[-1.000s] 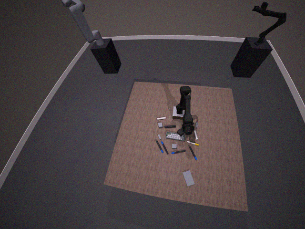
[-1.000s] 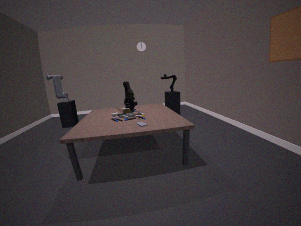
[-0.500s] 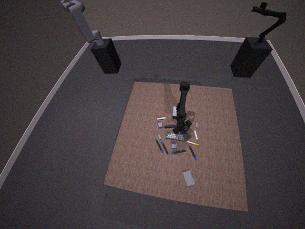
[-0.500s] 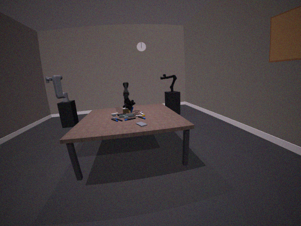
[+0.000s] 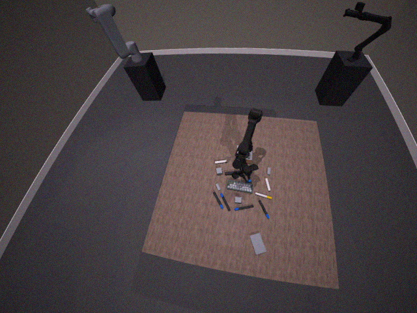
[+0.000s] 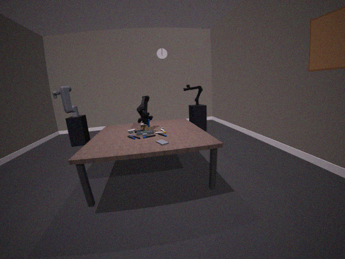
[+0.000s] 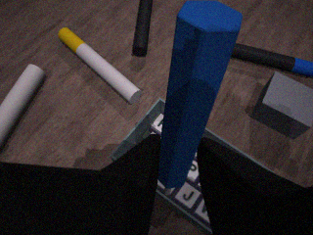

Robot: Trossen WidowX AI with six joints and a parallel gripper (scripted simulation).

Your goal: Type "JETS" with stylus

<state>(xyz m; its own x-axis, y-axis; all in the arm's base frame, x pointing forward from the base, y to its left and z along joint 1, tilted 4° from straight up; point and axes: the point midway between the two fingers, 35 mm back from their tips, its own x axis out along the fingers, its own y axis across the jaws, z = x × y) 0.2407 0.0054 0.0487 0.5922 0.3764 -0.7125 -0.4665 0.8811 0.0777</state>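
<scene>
The grey block lies 12 cm ahead of my gripper tip, 9 cm below it and 6 cm to the right of it. From my gripper tip the other things lie so: yellow marker: 14 cm to the left, 9 cm below, 7 cm ahead; black bar: 11 cm to the right, 9 cm below, 9 cm behind; blue stylus: 2 cm below.
</scene>
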